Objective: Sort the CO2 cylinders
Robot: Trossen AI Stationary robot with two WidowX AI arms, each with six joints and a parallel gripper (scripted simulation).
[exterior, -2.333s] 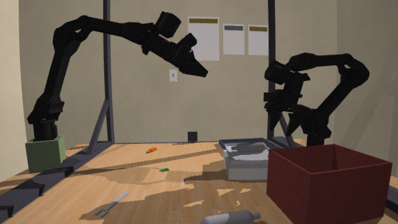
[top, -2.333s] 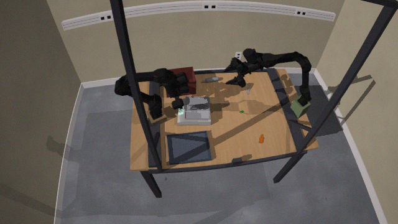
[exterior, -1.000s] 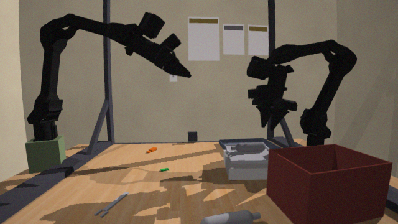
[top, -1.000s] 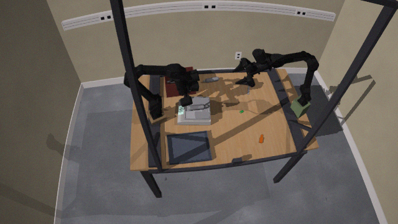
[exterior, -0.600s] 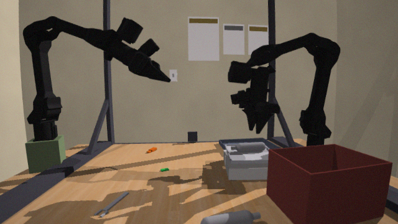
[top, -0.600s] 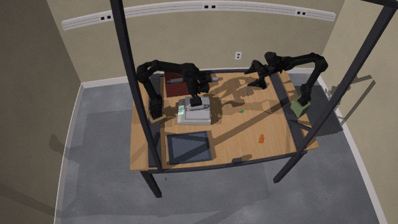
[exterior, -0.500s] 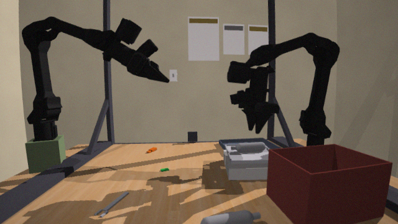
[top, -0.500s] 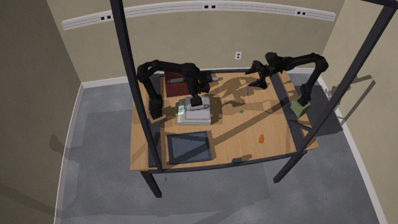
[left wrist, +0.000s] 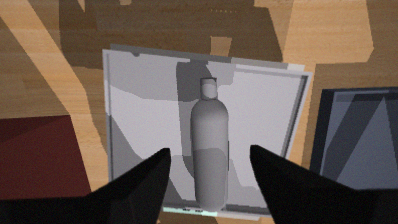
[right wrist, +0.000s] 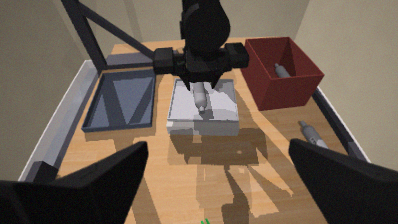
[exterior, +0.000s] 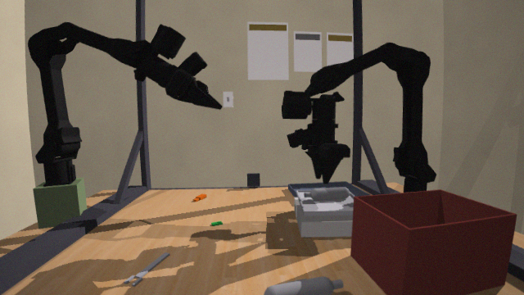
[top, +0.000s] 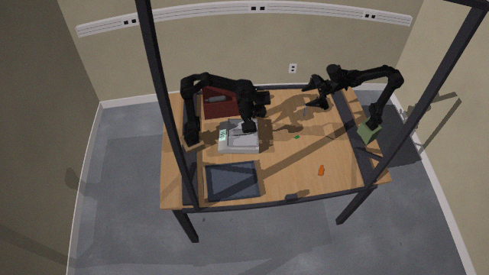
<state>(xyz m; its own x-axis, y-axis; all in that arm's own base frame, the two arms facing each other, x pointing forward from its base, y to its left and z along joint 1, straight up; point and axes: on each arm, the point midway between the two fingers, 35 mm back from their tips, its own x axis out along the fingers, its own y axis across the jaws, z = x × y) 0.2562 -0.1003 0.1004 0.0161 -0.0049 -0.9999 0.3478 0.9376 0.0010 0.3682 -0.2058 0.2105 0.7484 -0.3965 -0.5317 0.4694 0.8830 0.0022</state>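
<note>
The tray is 240 mm behind my left hand, 80 mm to the left of it and 140 mm below it. The rest, counted from my left hand: orange piece (210 mm behind, 360 mm to the right, 140 mm below); green piece (270 mm to the right, 140 mm below); red scrap bin (230 mm ahead, 120 mm to the left, 110 mm below).
</note>
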